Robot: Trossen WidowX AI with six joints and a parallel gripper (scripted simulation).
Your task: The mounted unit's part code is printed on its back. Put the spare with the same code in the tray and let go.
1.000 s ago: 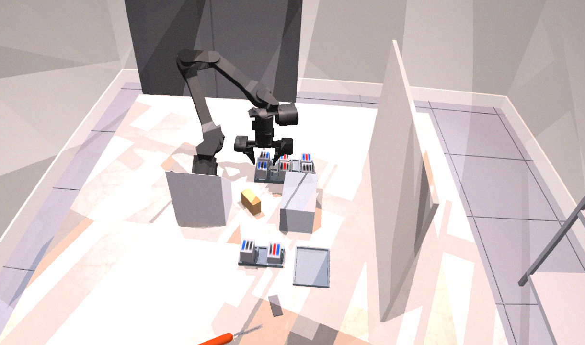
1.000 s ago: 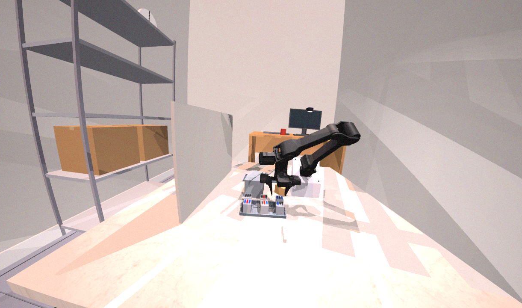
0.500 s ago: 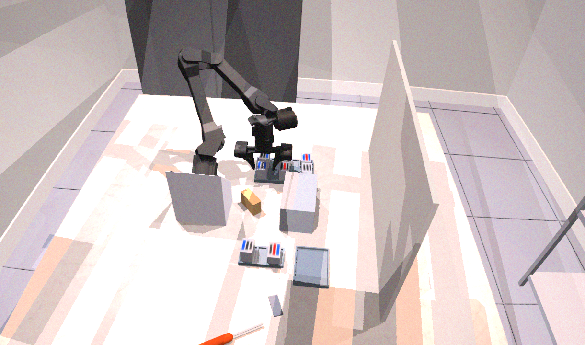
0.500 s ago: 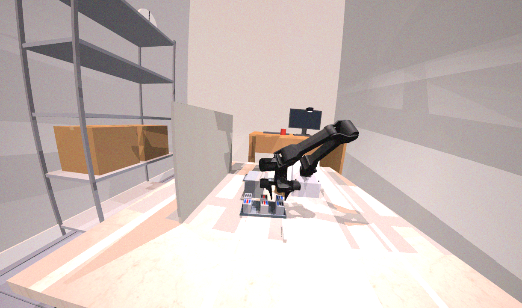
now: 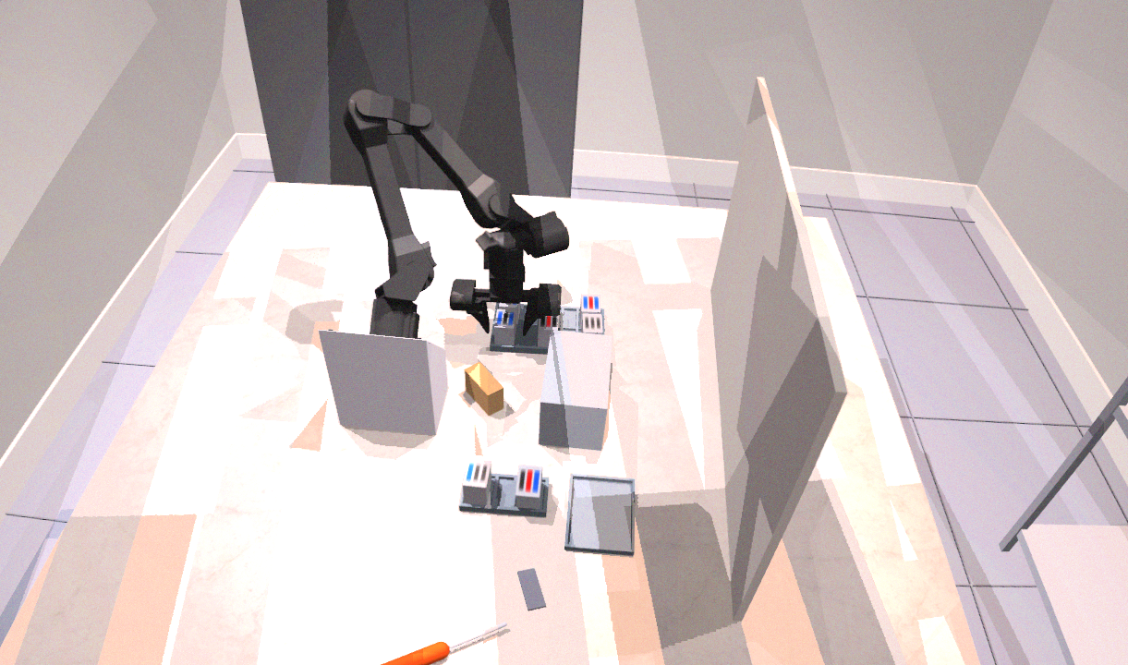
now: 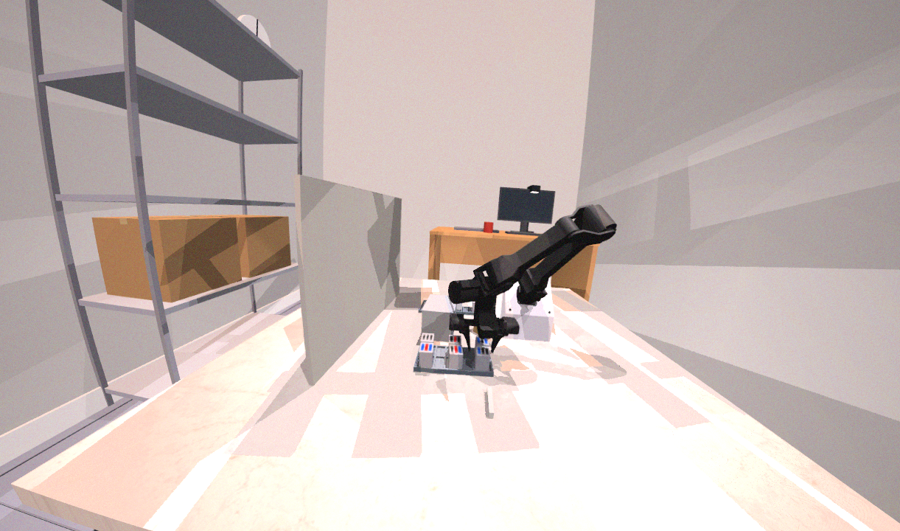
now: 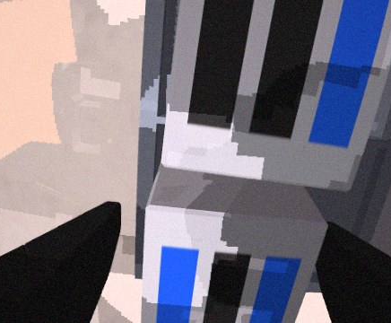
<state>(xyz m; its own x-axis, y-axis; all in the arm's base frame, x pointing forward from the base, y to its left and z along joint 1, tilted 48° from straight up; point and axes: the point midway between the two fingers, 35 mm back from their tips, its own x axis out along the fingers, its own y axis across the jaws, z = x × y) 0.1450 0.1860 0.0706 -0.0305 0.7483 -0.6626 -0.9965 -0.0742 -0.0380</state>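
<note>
Now: the grey tray 35 cm to the right of my gripper tip, 20 cm ahead of it and 1 cm below it. From my gripper tip the other things lie so: tall panel 39 cm ahead, 21 cm above, 14 cm to the right.
</note>
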